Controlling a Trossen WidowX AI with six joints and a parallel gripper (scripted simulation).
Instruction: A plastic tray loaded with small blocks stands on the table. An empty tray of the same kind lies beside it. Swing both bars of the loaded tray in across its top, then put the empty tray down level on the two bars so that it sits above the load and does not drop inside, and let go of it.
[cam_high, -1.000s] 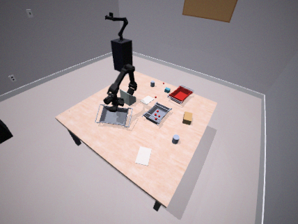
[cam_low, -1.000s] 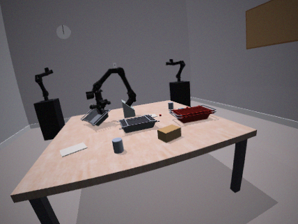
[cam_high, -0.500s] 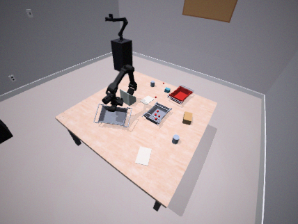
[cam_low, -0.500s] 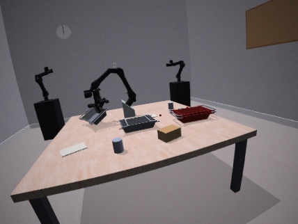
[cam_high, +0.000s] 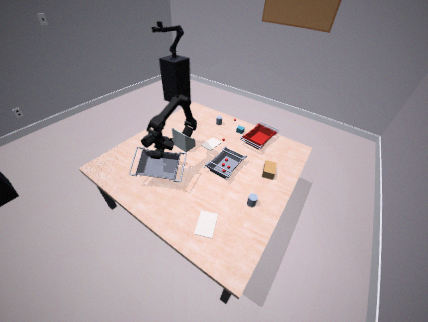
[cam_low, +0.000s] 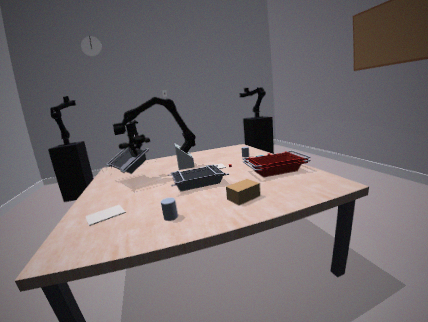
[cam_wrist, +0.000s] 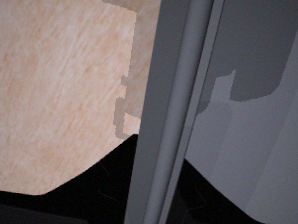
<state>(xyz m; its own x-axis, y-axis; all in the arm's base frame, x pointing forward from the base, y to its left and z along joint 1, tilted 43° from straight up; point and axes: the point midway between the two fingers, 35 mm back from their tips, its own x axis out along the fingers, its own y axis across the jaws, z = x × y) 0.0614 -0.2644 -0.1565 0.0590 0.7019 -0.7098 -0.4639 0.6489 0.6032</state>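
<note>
My gripper tip is now 40 mm short of the grey tray and 70 mm to the left of it. Also, from my gripper tip: tan box 580 mm ahead, 450 mm to the left, 110 mm below; then teal block 170 mm ahead, 760 mm to the left, 120 mm below.
</note>
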